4 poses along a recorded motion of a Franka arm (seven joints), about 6.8 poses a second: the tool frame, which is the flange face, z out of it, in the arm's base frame.
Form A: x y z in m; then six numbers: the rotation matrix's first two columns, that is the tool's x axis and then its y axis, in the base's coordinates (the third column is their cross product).
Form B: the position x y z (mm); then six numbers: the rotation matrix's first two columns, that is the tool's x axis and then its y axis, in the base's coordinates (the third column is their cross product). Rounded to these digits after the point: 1 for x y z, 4 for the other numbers.
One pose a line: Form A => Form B
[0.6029 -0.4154 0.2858 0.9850 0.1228 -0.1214 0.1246 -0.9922 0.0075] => [602.9 -415.4 285.8 0.9850 0.1228 -0.1214 0.1246 -0.9922 0.0075]
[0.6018 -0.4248 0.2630 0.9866 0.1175 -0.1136 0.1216 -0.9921 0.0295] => [601.8 -424.8 263.0 0.9866 0.1175 -0.1136 0.1216 -0.9921 0.0295]
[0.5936 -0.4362 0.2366 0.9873 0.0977 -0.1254 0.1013 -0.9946 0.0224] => [593.6 -436.2 236.6 0.9873 0.0977 -0.1254 0.1013 -0.9946 0.0224]
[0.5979 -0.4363 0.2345 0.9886 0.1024 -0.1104 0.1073 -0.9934 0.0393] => [597.9 -436.3 234.5 0.9886 0.1024 -0.1104 0.1073 -0.9934 0.0393]
